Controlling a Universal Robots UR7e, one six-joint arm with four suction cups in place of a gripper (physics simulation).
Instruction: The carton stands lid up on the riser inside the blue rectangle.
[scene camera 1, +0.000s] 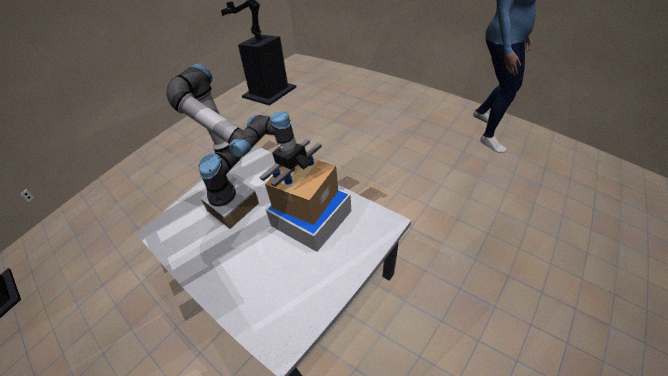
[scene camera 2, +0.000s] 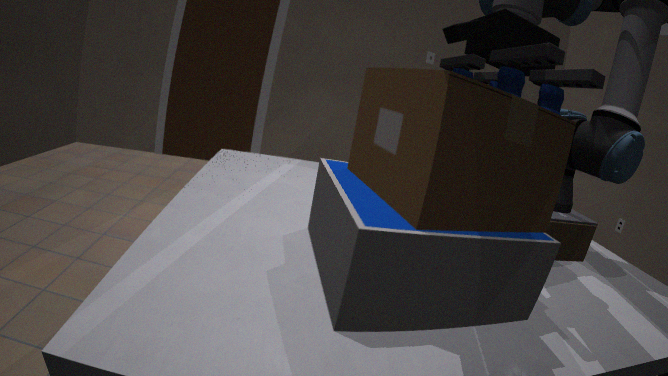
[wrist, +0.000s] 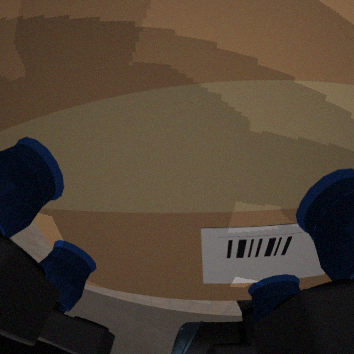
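Observation:
A brown carton stands on the grey riser, inside the blue rectangle. A strip of blue shows along its front and right sides. Its upper face carries a wide tape band and a barcode label. A grey patch marks one side. My suction gripper sits over the carton's back edge, nearest the arm base. Its blue cups rest on the upper face. In the wrist view the carton fills nearly the whole frame.
The riser stands on a white table. The arm's brown base block is just behind the riser. A person walks at the far right. A black pedestal with a second arm stands at the back.

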